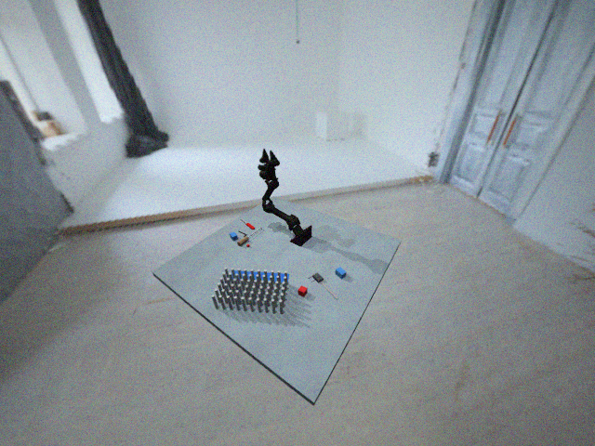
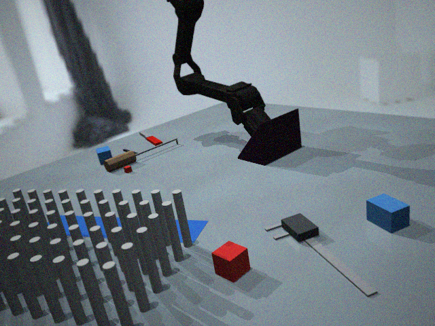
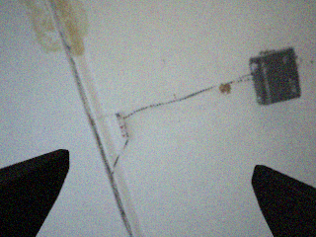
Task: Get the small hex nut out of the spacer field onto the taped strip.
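Right now my gripper tip is 66 cm above the small red cube, 27 cm short of it and 1 cm to the left of it. Also, from my gripper tip: red-handled tool (67 cm below, 25 cm to the right, 8 cm ahead); then L-shaped piece (67 cm below, 20 cm ahead, 15 cm to the right); then blue taped strip (67 cm below, 43 cm ahead, 28 cm to the left).
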